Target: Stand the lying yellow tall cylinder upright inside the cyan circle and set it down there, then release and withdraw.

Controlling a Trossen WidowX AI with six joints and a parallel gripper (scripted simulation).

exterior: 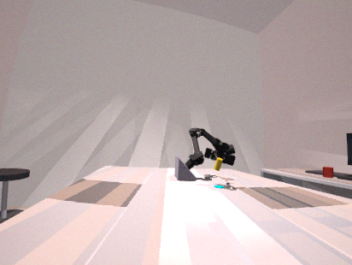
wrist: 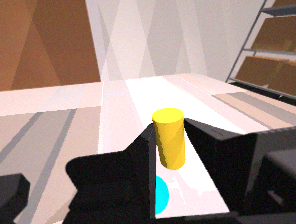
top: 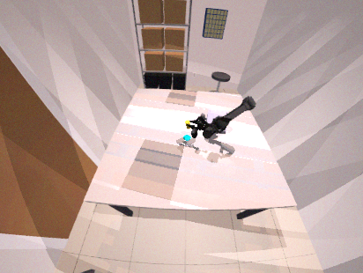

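The cyan circle lies 150 mm below my gripper tip and 10 mm to the left of it. The rest, counted from my gripper tip: yellow tall cylinder 20 mm below.
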